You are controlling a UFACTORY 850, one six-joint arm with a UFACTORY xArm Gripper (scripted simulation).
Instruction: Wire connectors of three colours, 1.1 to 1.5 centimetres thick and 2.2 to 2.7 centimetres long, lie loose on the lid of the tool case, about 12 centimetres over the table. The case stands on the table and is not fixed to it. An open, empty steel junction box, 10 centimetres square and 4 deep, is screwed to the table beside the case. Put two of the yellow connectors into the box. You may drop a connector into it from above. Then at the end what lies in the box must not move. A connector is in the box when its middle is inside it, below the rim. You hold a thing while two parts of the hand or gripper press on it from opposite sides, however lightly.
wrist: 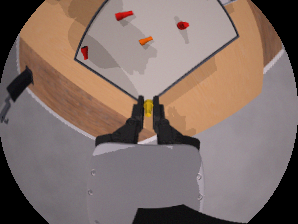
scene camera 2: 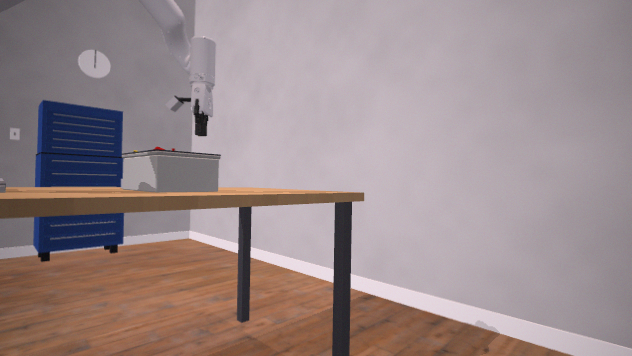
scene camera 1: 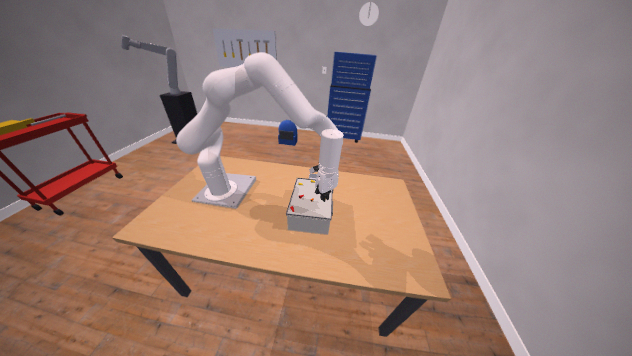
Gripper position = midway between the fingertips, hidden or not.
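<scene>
There's a case here, and you'd find the case (scene camera 2: 156, 170) in the same view as my gripper (scene camera 2: 200, 135). Scene camera 1 has the case (scene camera 1: 313, 217) too, and the wrist view gives me the case (wrist: 114, 53) along with my own gripper (wrist: 148, 102).
</scene>
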